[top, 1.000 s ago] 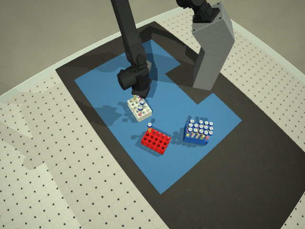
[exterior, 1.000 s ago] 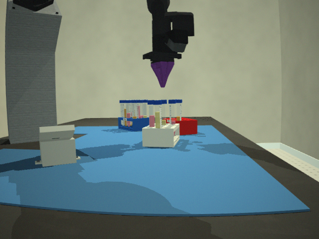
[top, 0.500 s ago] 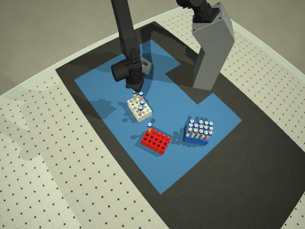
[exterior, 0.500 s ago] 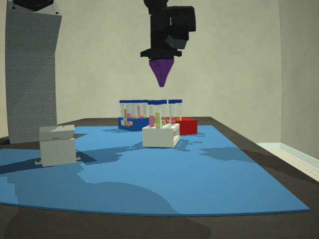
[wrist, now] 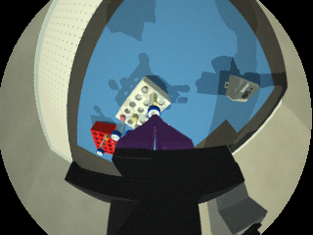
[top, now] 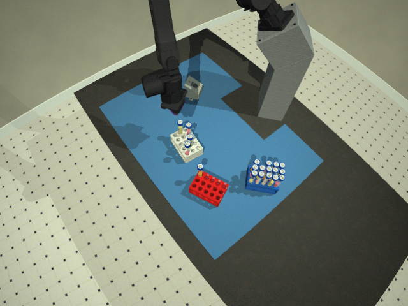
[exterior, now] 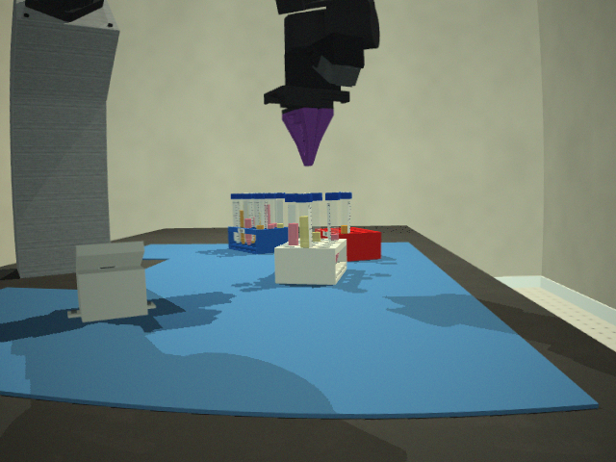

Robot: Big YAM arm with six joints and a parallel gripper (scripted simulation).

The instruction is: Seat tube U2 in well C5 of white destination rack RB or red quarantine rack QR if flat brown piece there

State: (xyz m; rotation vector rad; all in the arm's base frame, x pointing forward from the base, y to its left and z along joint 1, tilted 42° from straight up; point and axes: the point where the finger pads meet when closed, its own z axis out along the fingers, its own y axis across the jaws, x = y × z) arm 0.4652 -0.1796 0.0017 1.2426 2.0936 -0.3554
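The grey done button box is 250 mm behind my hand, 140 mm below it and 100 mm to the right of it. Also, from my hand: white rack RB: 140 mm below, 70 mm to the left, 10 mm ahead; red rack QR: 260 mm to the left, 140 mm below, 110 mm ahead.
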